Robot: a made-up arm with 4 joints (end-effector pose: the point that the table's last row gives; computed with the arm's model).
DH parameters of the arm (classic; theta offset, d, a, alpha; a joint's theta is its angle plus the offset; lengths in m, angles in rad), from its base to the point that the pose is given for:
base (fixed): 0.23 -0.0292 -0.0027 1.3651
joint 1: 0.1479 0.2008 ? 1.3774
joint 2: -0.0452 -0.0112 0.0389 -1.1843
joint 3: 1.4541 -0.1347 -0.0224 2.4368
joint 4: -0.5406 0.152 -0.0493 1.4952
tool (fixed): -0.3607 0.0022 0 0
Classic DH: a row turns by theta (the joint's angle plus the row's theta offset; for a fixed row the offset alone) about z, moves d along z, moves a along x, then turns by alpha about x.
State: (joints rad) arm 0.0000 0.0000 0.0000 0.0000
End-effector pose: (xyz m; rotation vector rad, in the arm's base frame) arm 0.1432 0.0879 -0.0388 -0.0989 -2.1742 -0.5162
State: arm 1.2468 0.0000 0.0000 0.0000
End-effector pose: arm 0.0272 0.0928 0.1107 -0.7218 2.7487 0.7455
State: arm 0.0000 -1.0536 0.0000 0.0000
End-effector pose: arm -0.1317 0.0045 -0.0765 0.6438 -1.6615 0.2950
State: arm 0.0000 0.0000 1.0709 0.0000
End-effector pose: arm 0.1382 0.0893 0.0976 -0.4342 2.8585 0.9947
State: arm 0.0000 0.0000 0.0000 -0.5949
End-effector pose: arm 0.1615 0.0802 -0.0178 -0.0858 -2.7650 -0.3028
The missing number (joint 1, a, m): 0.025
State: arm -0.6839 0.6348 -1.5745 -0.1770
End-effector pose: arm 0.0860 0.0230 -0.1472 -0.9222 -0.3248 -0.2858
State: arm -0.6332 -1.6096 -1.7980 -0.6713
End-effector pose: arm -0.1330 -0.2776 0.1283 0.7643 -0.0061 1.5471
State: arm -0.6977 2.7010 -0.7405 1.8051
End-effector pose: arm 0.2460 -0.4027 0.0959 -0.1135 0.1734 3.0582
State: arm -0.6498 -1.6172 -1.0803 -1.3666
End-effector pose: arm -0.1888 -0.1775 0.0811 1.6046 -0.9157 0.7008
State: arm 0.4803 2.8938 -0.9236 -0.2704
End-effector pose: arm 0.1272 -0.4311 0.1137 0.8984 0.3655 2.7646
